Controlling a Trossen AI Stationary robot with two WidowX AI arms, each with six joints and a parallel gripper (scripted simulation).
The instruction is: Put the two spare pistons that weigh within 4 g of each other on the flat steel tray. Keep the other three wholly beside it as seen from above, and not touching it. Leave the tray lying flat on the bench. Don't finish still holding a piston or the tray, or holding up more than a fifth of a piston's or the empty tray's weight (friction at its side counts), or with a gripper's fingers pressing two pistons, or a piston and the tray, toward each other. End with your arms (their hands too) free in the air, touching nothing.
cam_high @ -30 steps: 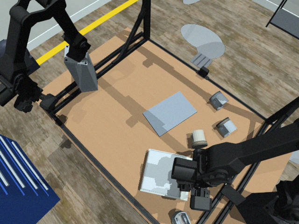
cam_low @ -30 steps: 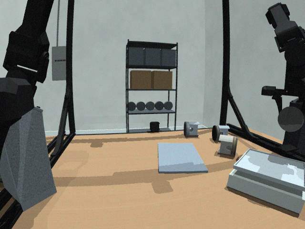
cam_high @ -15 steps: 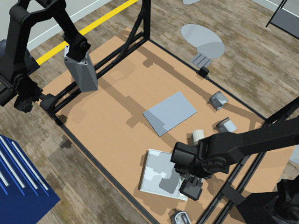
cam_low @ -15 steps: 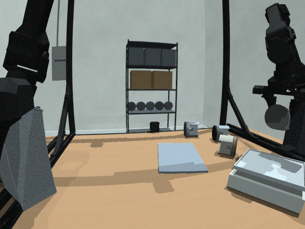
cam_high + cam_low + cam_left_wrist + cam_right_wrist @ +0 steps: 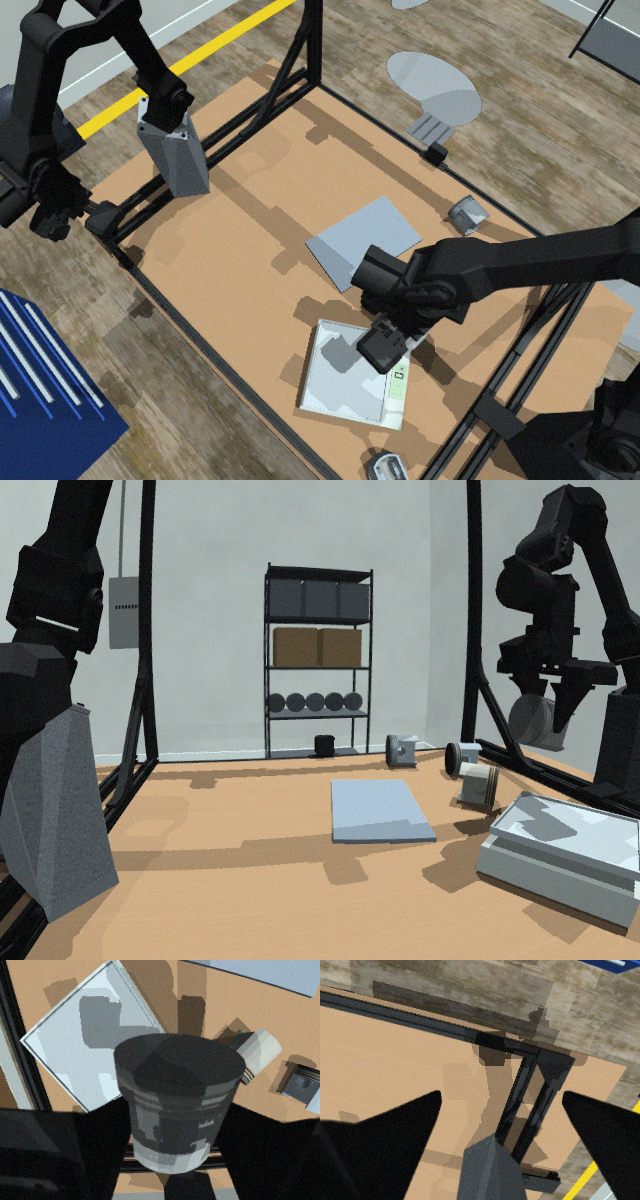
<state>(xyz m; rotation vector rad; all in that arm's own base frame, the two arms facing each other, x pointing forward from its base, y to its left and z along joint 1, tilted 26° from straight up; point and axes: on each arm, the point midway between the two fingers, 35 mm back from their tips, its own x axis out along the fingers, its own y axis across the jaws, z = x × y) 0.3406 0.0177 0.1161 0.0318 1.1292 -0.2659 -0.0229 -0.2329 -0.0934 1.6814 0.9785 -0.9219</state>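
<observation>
Right now the flat steel tray is 200 mm below my left hand, 180 mm to the right of it and 170 mm behind it.
</observation>
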